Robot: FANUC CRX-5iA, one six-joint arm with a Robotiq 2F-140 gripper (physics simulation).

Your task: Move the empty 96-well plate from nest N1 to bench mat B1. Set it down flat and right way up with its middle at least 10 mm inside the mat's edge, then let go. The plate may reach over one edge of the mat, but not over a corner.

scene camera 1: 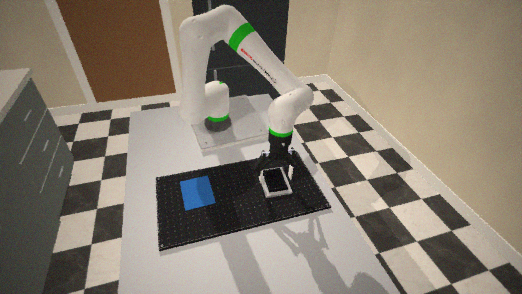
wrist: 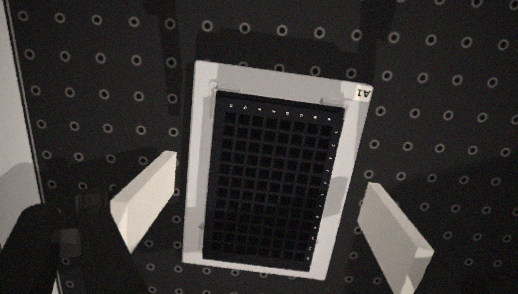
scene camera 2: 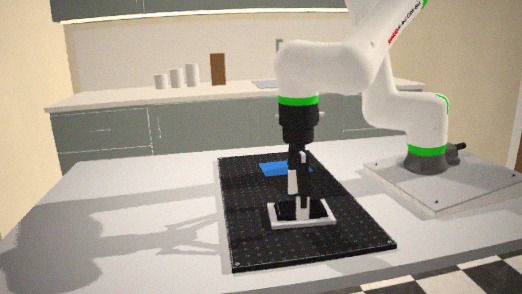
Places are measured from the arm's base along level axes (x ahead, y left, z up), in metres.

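Where they show: gripper, fingertip midpoint: (scene camera 1: 275, 178) (wrist: 269, 187) (scene camera 2: 297, 205); arm's base at its link origin: (scene camera 1: 217, 122) (scene camera 2: 425, 165).
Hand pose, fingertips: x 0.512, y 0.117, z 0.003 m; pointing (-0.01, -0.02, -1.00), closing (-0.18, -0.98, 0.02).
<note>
Each offset is from my fingertips to the top centre of the thing. Level surfaces: height alone.
The black 96-well plate @(dx -0.006, dy +0.001, dz -0.004 m) (scene camera 1: 274, 180) (scene camera 2: 285, 211) (wrist: 270, 185) sits flat and right way up in the white nest N1 @(dx -0.006, dy +0.001, dz -0.016 m) (scene camera 1: 279, 194) (scene camera 2: 300, 224) (wrist: 280, 76). The nest's A1 label shows at the upper right in the wrist view. My gripper (scene camera 1: 276, 173) (scene camera 2: 298, 197) (wrist: 269, 187) is open and empty, pointing down over the plate. In the wrist view its pale fingertips stand apart, one on each side of the nest and touching neither side. In scene camera 2 the near finger hides part of the plate. The blue bench mat B1 @(dz -0.028 m) (scene camera 1: 197, 193) (scene camera 2: 272, 169) lies flat, with nothing on it.
The nest and mat are on a black perforated board @(dz -0.030 m) (scene camera 1: 235, 220) (scene camera 2: 250, 245) (wrist: 450, 100), which lies on a light grey table @(dz -0.043 m) (scene camera 1: 150, 270) (scene camera 2: 125, 175). The arm's base plate (scene camera 1: 235, 135) (scene camera 2: 440, 200) stands beside the board. A counter (scene camera 2: 125, 92) with several objects is in the background.
</note>
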